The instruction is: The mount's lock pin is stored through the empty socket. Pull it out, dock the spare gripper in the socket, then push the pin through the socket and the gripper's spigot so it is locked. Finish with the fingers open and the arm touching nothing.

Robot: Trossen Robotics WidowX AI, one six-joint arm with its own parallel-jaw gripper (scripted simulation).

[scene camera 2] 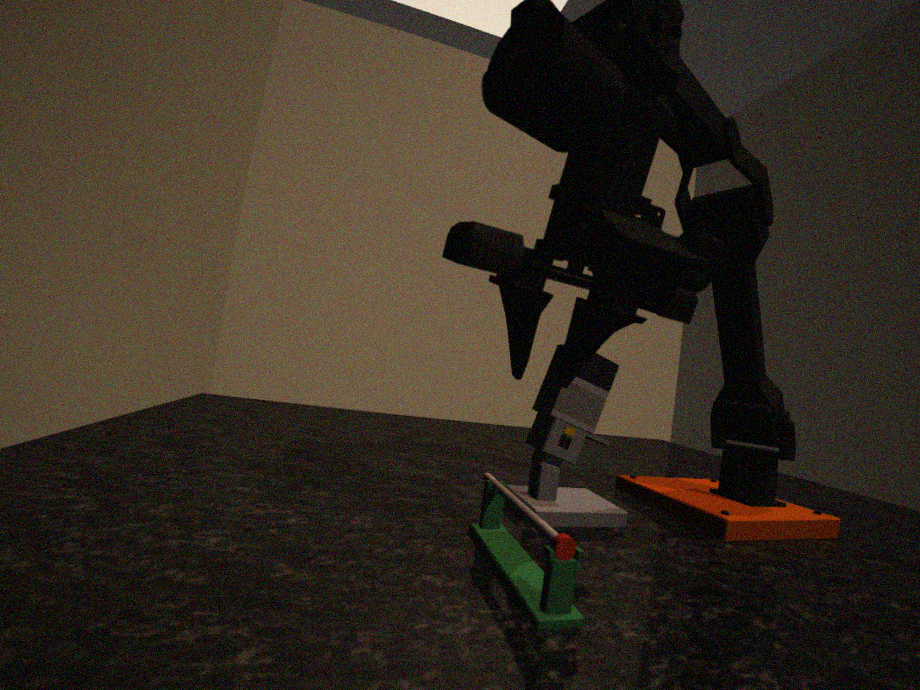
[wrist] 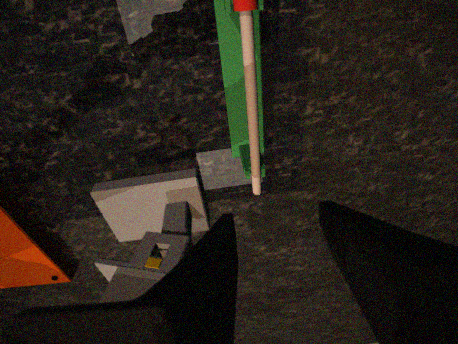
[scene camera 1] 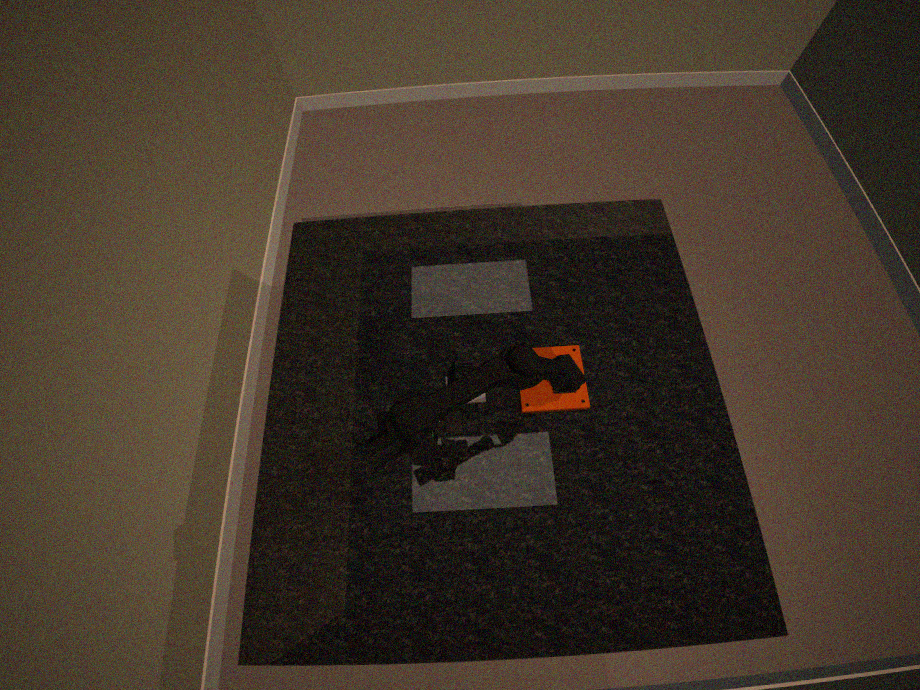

Scene:
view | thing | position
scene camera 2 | my gripper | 539,382
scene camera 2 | lock pin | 564,546
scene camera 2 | spare gripper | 582,402
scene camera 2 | green cradle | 546,598

